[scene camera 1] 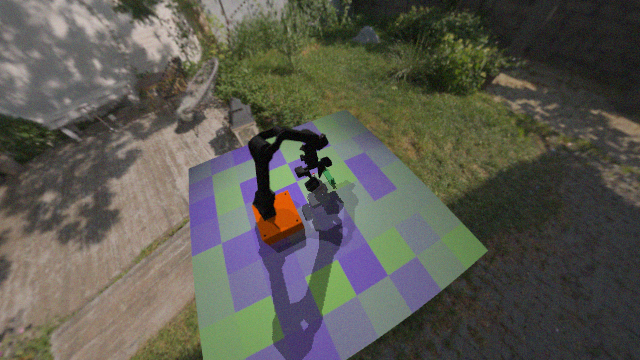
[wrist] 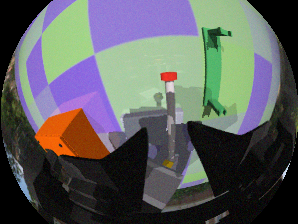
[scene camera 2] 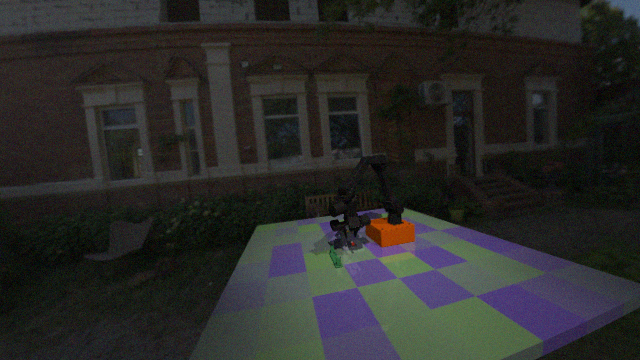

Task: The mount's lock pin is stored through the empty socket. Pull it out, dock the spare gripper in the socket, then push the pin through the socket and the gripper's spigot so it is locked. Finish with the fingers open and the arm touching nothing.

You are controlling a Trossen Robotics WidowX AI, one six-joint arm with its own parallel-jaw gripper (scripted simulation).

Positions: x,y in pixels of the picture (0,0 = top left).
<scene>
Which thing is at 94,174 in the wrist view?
The gripper.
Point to a spare gripper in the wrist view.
At 160,184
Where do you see a lock pin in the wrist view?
At 169,77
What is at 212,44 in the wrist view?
A green strip.
</scene>
